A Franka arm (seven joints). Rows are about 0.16 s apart.
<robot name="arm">
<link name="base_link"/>
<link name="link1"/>
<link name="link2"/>
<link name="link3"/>
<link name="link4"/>
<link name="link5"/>
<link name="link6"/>
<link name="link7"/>
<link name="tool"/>
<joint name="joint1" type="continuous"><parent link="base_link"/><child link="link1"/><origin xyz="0.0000 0.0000 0.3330" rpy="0.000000 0.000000 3.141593"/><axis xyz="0 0 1"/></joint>
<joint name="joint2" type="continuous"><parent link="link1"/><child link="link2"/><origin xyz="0.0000 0.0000 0.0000" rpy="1.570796 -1.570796 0.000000"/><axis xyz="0 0 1"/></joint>
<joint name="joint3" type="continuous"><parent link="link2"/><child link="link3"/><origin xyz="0.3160 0.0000 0.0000" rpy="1.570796 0.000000 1.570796"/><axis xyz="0 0 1"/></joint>
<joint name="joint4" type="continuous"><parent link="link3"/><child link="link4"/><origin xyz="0.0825 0.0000 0.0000" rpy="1.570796 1.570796 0.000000"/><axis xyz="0 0 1"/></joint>
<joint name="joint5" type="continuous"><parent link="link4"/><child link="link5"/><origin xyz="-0.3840 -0.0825 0.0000" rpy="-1.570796 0.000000 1.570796"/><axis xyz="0 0 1"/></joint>
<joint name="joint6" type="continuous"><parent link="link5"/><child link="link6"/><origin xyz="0.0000 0.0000 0.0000" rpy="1.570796 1.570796 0.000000"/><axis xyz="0 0 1"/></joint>
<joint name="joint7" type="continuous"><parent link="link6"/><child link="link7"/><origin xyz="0.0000 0.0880 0.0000" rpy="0.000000 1.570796 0.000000"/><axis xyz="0 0 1"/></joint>
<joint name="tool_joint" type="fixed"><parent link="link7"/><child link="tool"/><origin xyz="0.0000 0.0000 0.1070" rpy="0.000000 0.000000 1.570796"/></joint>
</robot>
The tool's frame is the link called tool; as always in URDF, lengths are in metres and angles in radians. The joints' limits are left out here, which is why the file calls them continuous.
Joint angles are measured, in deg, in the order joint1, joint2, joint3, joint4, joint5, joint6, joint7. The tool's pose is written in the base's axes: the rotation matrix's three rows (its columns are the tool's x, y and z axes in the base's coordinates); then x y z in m. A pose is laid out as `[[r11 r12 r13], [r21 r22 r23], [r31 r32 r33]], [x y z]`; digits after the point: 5 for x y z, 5 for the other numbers.
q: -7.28, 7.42, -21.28, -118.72, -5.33, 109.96, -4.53
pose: [[0.88599 -0.35485 -0.29851], [-0.36854 -0.92954 0.01112], [-0.28143 0.10016 -0.95434]], [0.46894 -0.25988 0.35379]
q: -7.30, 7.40, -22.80, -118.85, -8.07, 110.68, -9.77
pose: [[0.91236 -0.26865 -0.30890], [-0.29129 -0.95620 -0.02872], [-0.28765 0.11618 -0.95066]], [0.46130 -0.27550 0.35490]
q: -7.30, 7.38, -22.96, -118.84, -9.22, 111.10, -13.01
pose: [[0.92799 -0.20659 -0.31008], [-0.23242 -0.97141 -0.04836], [-0.29123 0.11695 -0.94948]], [0.46087 -0.27835 0.35586]
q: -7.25, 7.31, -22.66, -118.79, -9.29, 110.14, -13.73
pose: [[0.92731 -0.18969 -0.32268], [-0.21484 -0.97567 -0.04383], [-0.30651 0.10997 -0.94549]], [0.46070 -0.27502 0.35578]
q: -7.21, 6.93, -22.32, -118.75, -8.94, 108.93, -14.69
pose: [[0.92738 -0.17384 -0.33127], [-0.19517 -0.98025 -0.03199], [-0.31917 0.09432 -0.94299]], [0.46016 -0.27076 0.35796]
